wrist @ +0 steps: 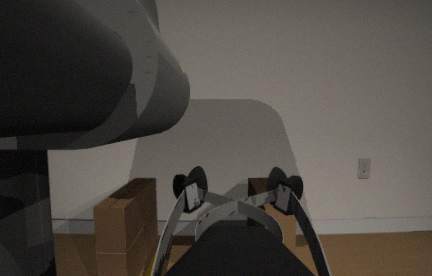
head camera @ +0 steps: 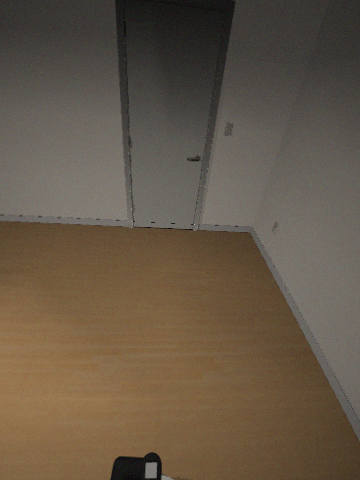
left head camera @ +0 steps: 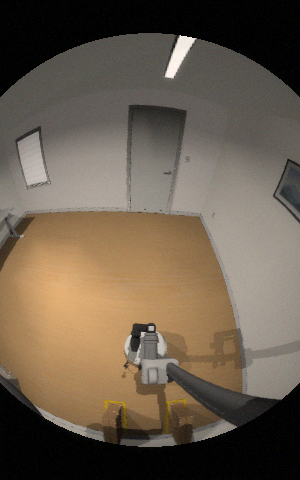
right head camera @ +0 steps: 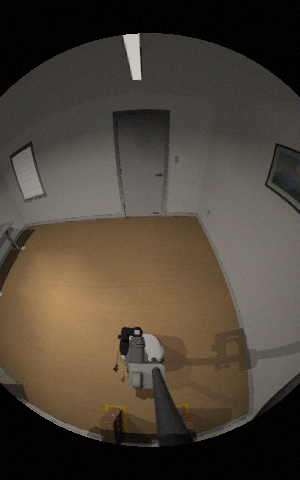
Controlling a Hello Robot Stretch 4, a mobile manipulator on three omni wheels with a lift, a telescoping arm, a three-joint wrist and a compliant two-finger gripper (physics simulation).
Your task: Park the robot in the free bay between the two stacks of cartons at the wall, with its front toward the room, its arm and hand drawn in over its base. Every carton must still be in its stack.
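Places are measured from the robot's base along level axes (x ahead, y left, z up), in centimetres.
Where they show: gripper, fingertip midpoint: [wrist: 236, 181] [left head camera: 132, 369] [right head camera: 121, 372].
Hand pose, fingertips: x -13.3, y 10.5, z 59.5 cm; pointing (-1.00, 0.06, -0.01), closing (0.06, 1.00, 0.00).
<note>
Things, the pixels of their top centre, and the offset from my fingertips. Level surfaces: height alone.
- left stack, middle of its top: [wrist: 120, 197] dx -78.7, dy -43.9, dz -26.2 cm
- right stack, middle of its top: [wrist: 273, 197] dx -79.3, dy +20.7, dz -26.2 cm
- wood floor, its level: dz -62.3 cm
- outlet, middle of its top: [wrist: 364, 158] dx -123.1, dy +84.3, dz -16.5 cm
Two brown carton stacks stand upright at the wall behind me. The left stack [left head camera: 113, 424] [right head camera: 112, 426] [wrist: 111, 231] shows in three views; the right stack [left head camera: 180, 424] [wrist: 290, 227] is mostly hidden by a dark bar in the right head view. Yellow floor marks [left head camera: 115, 401] [right head camera: 116, 405] edge the stacks. My round white base [left head camera: 131, 348] [right head camera: 156, 348] stands out in front of the bay, apart from both stacks. My arm [left head camera: 150, 346] [right head camera: 136, 349] is drawn in over the base. My gripper [wrist: 236, 181] is open and empty, pointing toward the bay and wall.
The head cameras face a grey door [head camera: 165, 115] [left head camera: 155, 160] [right head camera: 143, 165] across the wood floor [head camera: 150, 310]. A side wall [head camera: 320, 215] runs along the right. A table leg [left head camera: 12, 227] [right head camera: 12, 239] shows at the far left. An outlet [wrist: 364, 168] is on the wall behind.
</note>
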